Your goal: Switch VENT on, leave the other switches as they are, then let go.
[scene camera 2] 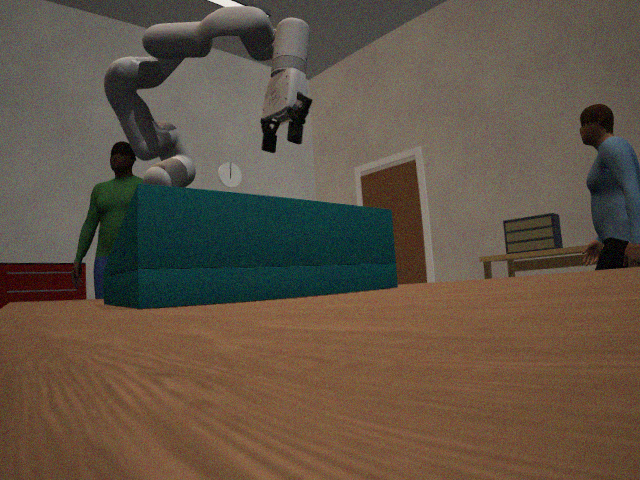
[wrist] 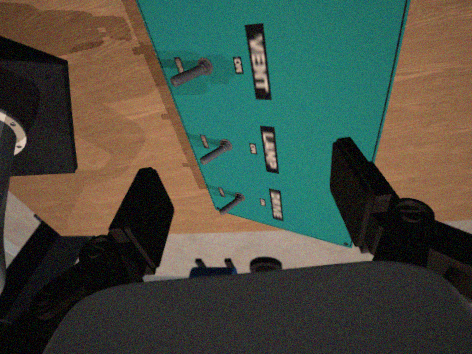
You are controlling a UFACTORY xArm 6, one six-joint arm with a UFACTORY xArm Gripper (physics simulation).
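Frame: origin at the arm's base, x ahead, y left, z up, level; metres.
Where they show: gripper, between the fingertips: (scene camera 2: 280,147) (wrist: 245,176).
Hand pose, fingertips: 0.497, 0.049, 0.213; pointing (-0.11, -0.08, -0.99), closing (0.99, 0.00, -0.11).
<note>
After its pixels a point has its place, as x, y, z.
A teal switch box (scene camera 2: 258,232) {0.624, -0.088, 0.015} (wrist: 325,100) {0.566, 0.002, 0.052} stands on the table; scene camera 2 sees a side without switches. In the wrist view, the VENT label (wrist: 258,62) {0.498, 0.042, 0.027} is near the top, and the VENT lever (wrist: 192,72) {0.421, 0.041, 0.023} beside it leans away from its ON mark (wrist: 238,65) {0.474, 0.039, 0.018}. The LAMP lever (wrist: 216,151) {0.421, -0.077, 0.021} and a third lever (wrist: 231,203) {0.421, -0.196, 0.021}, whose label is blurred, lean the same way. My gripper (scene camera 2: 282,146) {0.497, 0.049, 0.213} (wrist: 245,176) {0.497, 0.049, 0.213} is open and empty, high above the box. Its fingers are apart from the levers, with VENT beyond the fingertips towards the top of the wrist view.
The wooden table (scene camera 2: 336,382) {1.052, -0.331, -0.086} (wrist: 430,100) {0.764, -0.088, -0.086} bears the box. The arm's black base block (wrist: 47,95) {0.124, 0.022, -0.054} stands by the lever side. A person in green (scene camera 2: 111,211) is behind the box at left, a person in blue (scene camera 2: 612,180) at far right. A drawer unit (scene camera 2: 532,233) stands at the back right.
</note>
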